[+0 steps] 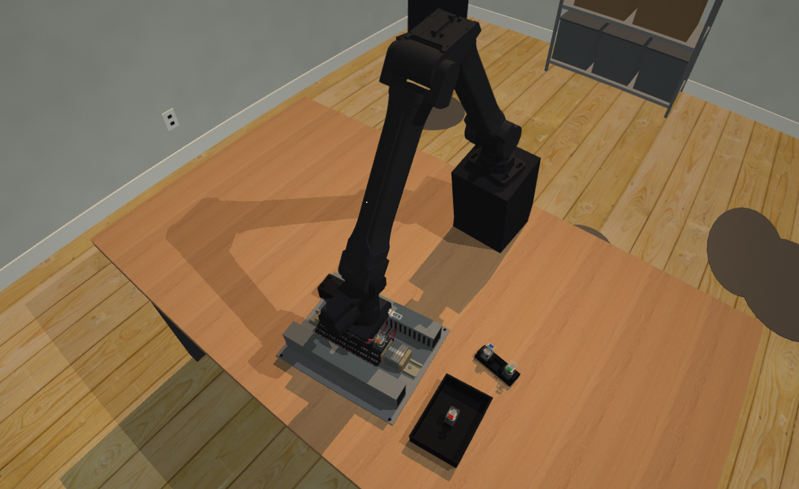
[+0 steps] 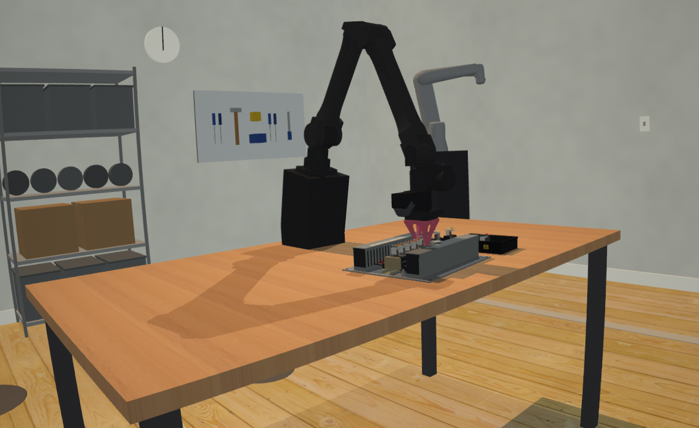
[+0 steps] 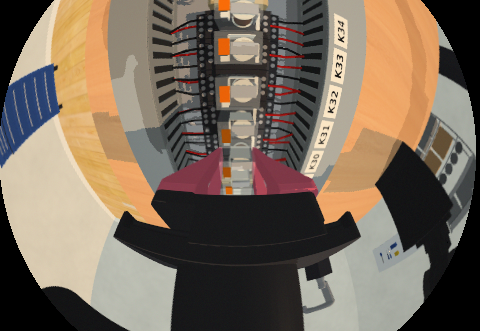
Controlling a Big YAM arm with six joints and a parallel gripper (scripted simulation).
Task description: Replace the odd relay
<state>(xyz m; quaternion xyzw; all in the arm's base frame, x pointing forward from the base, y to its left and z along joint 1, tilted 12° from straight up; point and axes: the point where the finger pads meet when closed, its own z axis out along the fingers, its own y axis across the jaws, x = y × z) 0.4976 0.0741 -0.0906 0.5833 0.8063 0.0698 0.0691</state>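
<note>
Right now my hand is 50 mm above the grey relay panel, 20 mm to the left of it and 10 mm short of it. Also, from my hand: blue-button relay: 200 mm to the left, 180 mm behind, 30 mm below; then black tray: 250 mm to the left, 40 mm below, 10 mm behind; then black spare holder: 230 mm to the left, 180 mm behind, 50 mm below.
</note>
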